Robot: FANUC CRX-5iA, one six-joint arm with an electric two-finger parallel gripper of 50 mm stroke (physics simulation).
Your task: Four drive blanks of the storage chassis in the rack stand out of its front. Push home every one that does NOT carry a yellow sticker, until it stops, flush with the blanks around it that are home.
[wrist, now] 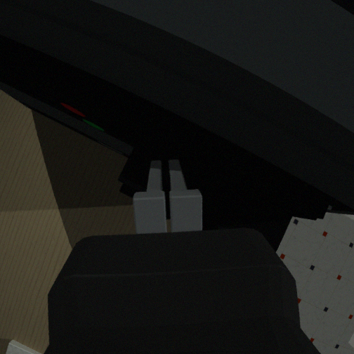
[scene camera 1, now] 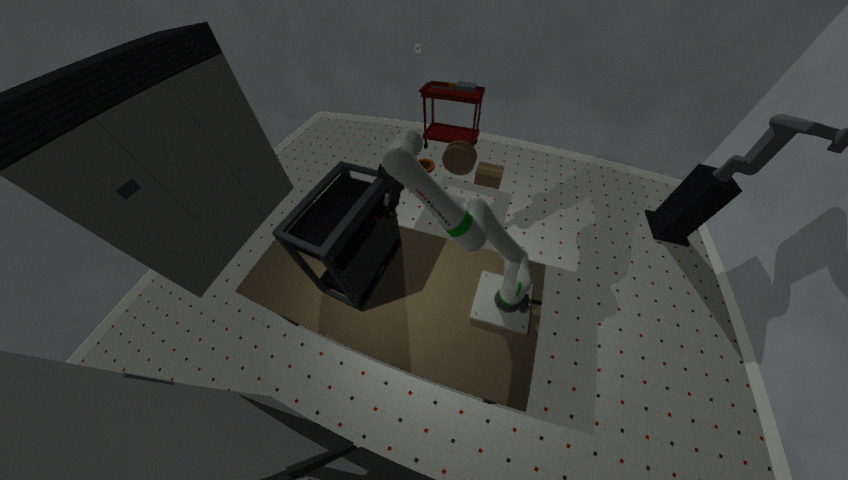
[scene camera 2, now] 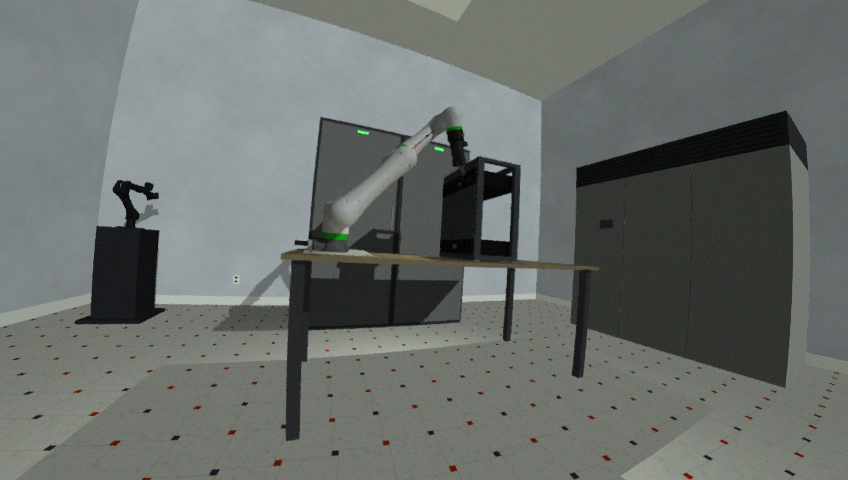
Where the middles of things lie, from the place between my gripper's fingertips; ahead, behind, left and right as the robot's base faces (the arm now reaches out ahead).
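My gripper: 200 mm above the rack point(scene camera 1: 344, 228), 110 mm to the right of it and 170 mm short of it.
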